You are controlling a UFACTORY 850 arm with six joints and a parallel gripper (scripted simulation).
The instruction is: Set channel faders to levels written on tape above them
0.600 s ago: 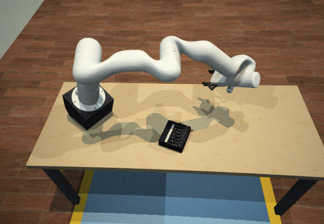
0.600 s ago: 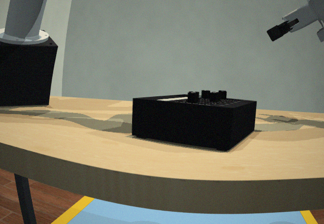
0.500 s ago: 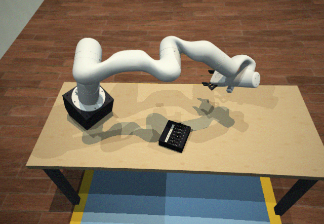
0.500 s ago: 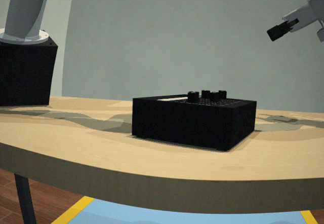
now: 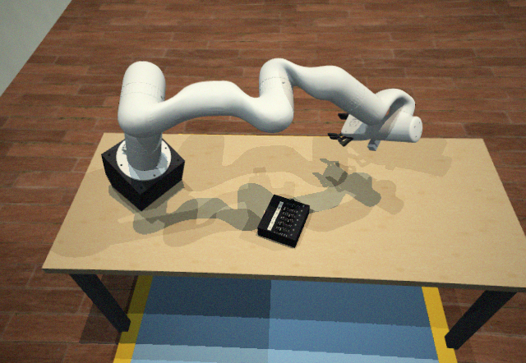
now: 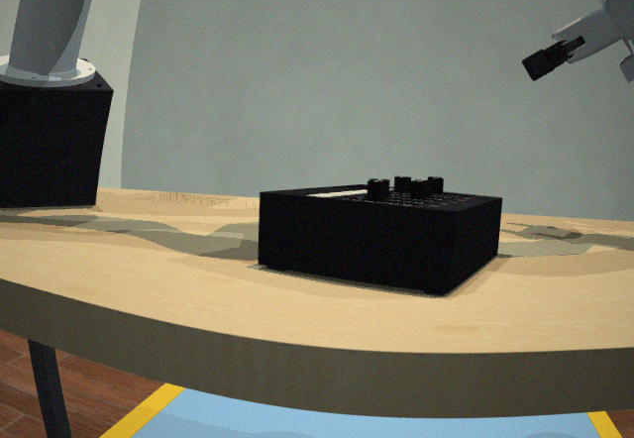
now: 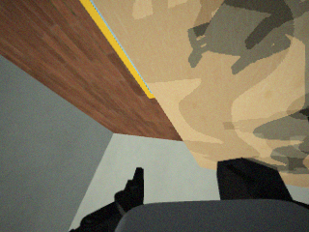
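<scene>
Right now my hand is 130 mm past the master fader, 250 mm to the left of it and 170 mm above it.
</scene>
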